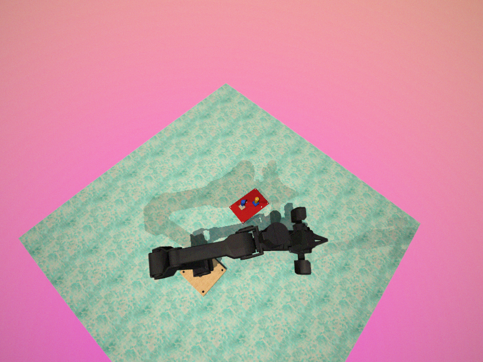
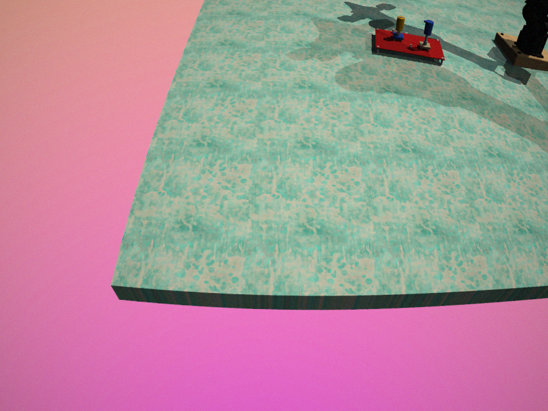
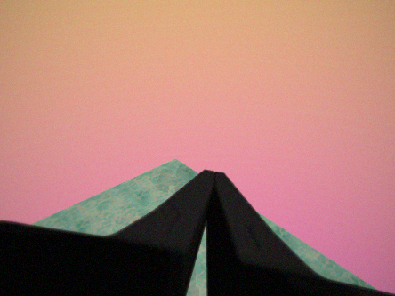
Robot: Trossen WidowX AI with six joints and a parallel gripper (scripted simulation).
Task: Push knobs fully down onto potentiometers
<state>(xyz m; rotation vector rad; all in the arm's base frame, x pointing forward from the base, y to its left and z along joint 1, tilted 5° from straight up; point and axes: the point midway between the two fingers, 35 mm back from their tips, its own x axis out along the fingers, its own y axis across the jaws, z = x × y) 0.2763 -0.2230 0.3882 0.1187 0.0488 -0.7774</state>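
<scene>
The tan potentiometer is 360 mm below my gripper tip, 330 mm to the left of it and 30 mm ahead of it. The rest, counted from my gripper tip: blue potentiometer (360 mm below, 300 mm to the left, 80 mm ahead).
</scene>
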